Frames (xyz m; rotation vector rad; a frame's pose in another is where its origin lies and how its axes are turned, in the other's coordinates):
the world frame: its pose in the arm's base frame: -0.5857 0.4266 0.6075 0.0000 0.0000 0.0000
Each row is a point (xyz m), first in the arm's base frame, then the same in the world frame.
Working: the arm's base frame: its pose in the world frame: 0.5857 -0.4266 -0.6075 0.0000 0.0000 0.0000

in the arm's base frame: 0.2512 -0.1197 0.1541
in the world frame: 0.8369 -0.5463 -0.4534
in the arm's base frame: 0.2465 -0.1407 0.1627
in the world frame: 0.8322 -0.5673 -0.4448
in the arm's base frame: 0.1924 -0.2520 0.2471
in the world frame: 0.7781 -0.6786 -0.3604
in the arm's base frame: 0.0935 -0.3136 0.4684
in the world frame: 0.6792 -0.7402 -0.1391
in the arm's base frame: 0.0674 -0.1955 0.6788
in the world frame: 0.6531 -0.6221 0.0713
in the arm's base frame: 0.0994 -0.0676 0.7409
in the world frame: 0.6851 -0.4942 0.1334
